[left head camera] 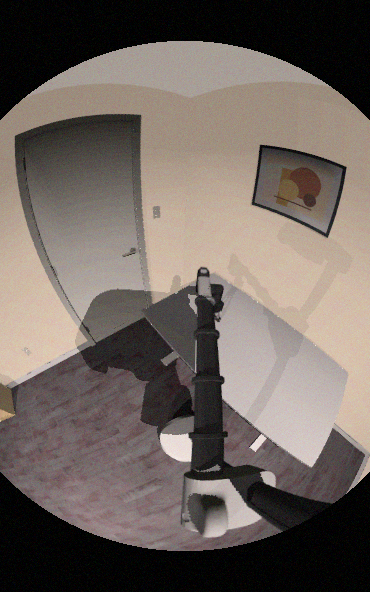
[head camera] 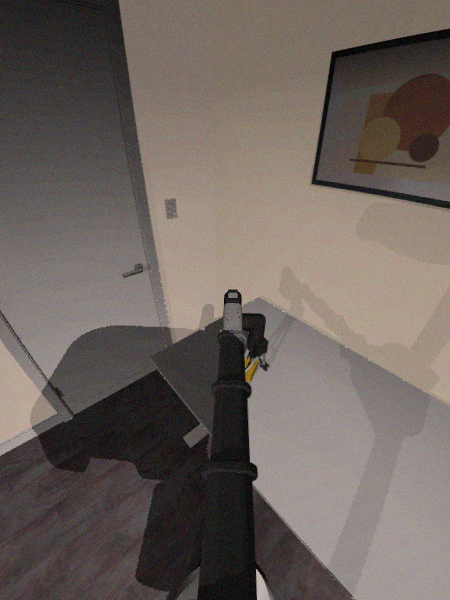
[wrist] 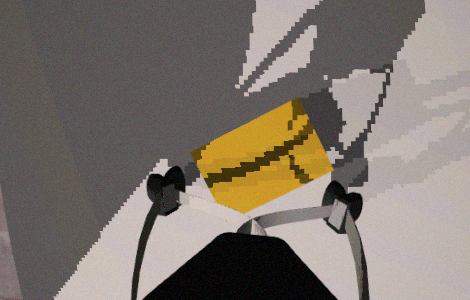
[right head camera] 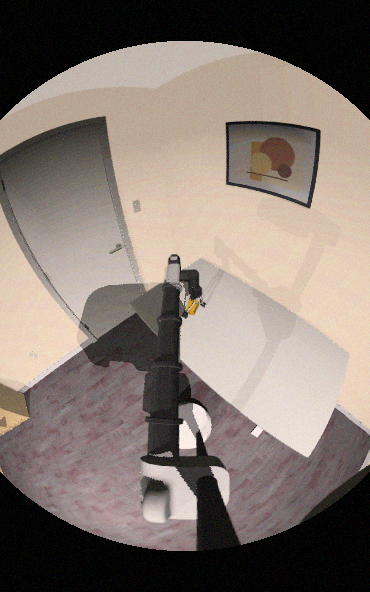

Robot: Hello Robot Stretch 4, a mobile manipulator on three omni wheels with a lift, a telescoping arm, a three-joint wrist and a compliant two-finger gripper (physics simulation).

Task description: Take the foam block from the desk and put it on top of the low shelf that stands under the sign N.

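Places are measured from the robot's base along level axes (x ahead, y left, z up), in metres.
Where they show: gripper, between the fingertips: point(head camera: 251, 377) point(wrist: 253, 190) point(right head camera: 193, 311); robot's base, origin of its link: point(left head camera: 185, 436) point(right head camera: 186, 424).
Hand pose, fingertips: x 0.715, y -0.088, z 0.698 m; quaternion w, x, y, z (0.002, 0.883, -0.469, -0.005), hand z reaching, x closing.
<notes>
Each offset is from my fingertips to the top centre of the thing. "pt": to the spot under its first point. Level surfaces: height alone.
The yellow foam block @(0.040 m up, 0.029 m ahead, 0.015 m left) point(head camera: 251, 370) point(right head camera: 192, 306) point(wrist: 262, 157) lies on the grey-white desk @(0.005 m down) point(head camera: 325, 450) point(left head camera: 305, 395) point(right head camera: 320, 395) point(wrist: 425, 250), near the desk's far corner. It is turned at an angle to the gripper, and dark shadow lines cross its top. My gripper point(right head camera: 194, 309) point(wrist: 253, 190) is open, above the desk. In the wrist view its fingertips stand wide apart near the block's lower edge, left and right, and most of the block shows beyond them. The arm partly hides block and gripper in the head view. The low shelf and the sign N cannot be made out.
A grey door @(pt 0.631 m up, 0.434 m ahead, 0.858 m left) point(head camera: 65, 200) point(left head camera: 90, 215) point(right head camera: 65, 215) is at the left. A framed picture point(head camera: 400, 125) point(left head camera: 300, 187) point(right head camera: 272, 162) hangs on the wall above the desk. A tan piece of furniture point(left head camera: 6, 402) point(right head camera: 12, 407) shows at the left edge. Walls meet behind the desk's far corner.
</notes>
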